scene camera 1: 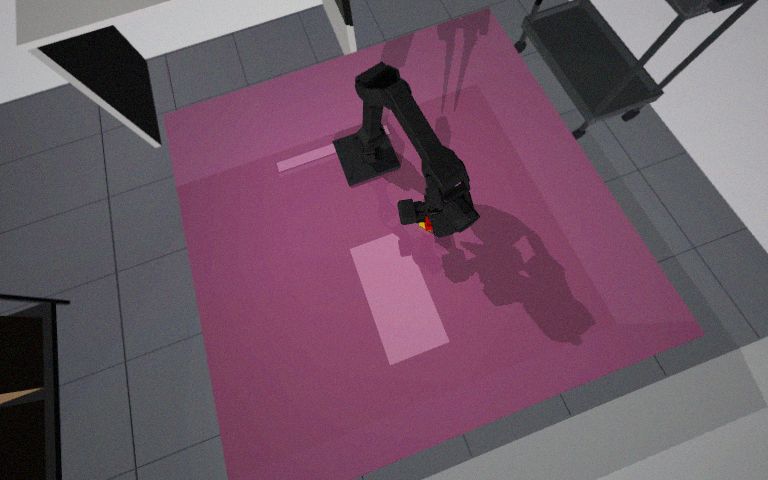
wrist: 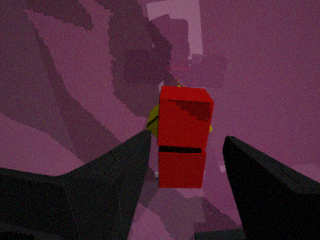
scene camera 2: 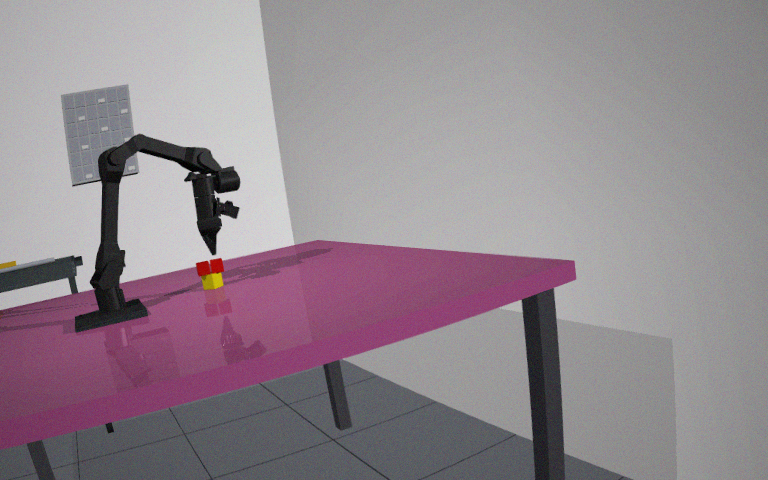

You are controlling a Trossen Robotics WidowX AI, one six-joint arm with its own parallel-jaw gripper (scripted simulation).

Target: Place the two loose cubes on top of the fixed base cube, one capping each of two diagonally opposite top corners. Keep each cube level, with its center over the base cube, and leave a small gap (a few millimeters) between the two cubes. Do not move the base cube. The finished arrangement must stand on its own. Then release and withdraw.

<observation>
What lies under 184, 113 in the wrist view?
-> A red cube.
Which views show the gripper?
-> Scene camera 1, the wrist view and scene camera 2: all of them.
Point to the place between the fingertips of the gripper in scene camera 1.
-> At 431, 218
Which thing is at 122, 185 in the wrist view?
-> The gripper.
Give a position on a red cube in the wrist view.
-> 179, 167
</observation>
